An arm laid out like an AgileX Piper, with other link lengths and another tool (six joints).
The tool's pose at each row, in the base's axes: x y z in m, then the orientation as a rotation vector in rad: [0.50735, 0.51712, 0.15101, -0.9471, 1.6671, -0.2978]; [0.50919, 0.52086, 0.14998, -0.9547, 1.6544, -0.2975]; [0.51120, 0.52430, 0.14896, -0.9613, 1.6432, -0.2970]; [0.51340, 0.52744, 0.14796, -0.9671, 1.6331, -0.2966]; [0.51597, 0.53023, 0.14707, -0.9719, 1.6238, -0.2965]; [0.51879, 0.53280, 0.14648, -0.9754, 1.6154, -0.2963]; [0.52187, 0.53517, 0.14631, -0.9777, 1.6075, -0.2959]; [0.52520, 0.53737, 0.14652, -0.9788, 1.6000, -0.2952]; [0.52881, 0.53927, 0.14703, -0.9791, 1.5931, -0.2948]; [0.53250, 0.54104, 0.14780, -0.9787, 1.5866, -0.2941]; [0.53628, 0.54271, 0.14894, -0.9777, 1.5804, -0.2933]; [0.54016, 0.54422, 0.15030, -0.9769, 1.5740, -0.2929]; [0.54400, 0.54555, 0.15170, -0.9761, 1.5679, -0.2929]
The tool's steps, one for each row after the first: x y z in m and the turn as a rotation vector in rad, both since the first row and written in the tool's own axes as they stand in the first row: [-0.00202, 0.00227, 0.00303, -0.0006, -0.0102, -0.0082]; [-0.00383, 0.00428, 0.00613, -0.0013, -0.0194, -0.0153]; [-0.00546, 0.00599, 0.00931, -0.0018, -0.0276, -0.0217]; [-0.00692, 0.00725, 0.01270, -0.0018, -0.0351, -0.0273]; [-0.00845, 0.00807, 0.01615, -0.0014, -0.0420, -0.0318]; [-0.01014, 0.00839, 0.01964, -0.0005, -0.0487, -0.0353]; [-0.01198, 0.00825, 0.02318, 0.0008, -0.0553, -0.0378]; [-0.01382, 0.00760, 0.02680, 0.0026, -0.0613, -0.0398]; [-0.01576, 0.00668, 0.03036, 0.0045, -0.0673, -0.0411]; [-0.01789, 0.00541, 0.03386, 0.0066, -0.0731, -0.0418]; [-0.02006, 0.00386, 0.03734, 0.0089, -0.0788, -0.0429]; [-0.02213, 0.00218, 0.04071, 0.0114, -0.0842, -0.0442]
